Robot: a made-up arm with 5 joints. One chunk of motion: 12 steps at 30 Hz.
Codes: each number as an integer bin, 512 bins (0 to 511) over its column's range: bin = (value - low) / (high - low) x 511, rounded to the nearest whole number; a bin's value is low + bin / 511 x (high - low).
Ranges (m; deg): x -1.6..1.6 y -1.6..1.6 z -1.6..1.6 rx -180..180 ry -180..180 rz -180..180
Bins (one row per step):
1: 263 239 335 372 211 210
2: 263 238 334 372 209 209
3: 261 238 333 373 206 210
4: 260 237 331 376 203 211
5: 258 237 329 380 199 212
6: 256 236 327 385 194 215
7: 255 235 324 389 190 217
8: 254 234 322 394 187 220
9: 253 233 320 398 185 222
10: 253 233 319 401 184 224
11: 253 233 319 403 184 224
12: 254 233 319 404 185 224
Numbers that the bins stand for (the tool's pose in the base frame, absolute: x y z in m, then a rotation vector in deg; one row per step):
1: 0.0470 -0.1033 0.4978 82.07 -31.35 -32.05
2: 0.0470 -0.1096 0.4916 82.07 -32.76 -32.76
3: 0.0344 -0.1096 0.4853 82.78 -34.87 -32.05
4: 0.0282 -0.1159 0.4728 84.89 -36.99 -31.35
5: 0.0157 -0.1159 0.4603 87.71 -39.80 -30.65
6: 0.0031 -0.1221 0.4477 91.23 -43.33 -28.53
7: -0.0031 -0.1284 0.4290 94.05 -46.14 -27.12
8: -0.0094 -0.1346 0.4164 97.57 -48.26 -25.01
9: -0.0157 -0.1409 0.4039 100.39 -49.67 -23.60
10: -0.0157 -0.1409 0.3977 102.50 -50.37 -22.19
11: -0.0157 -0.1409 0.3977 103.91 -50.37 -22.19
12: -0.0094 -0.1409 0.3977 104.62 -49.67 -22.19

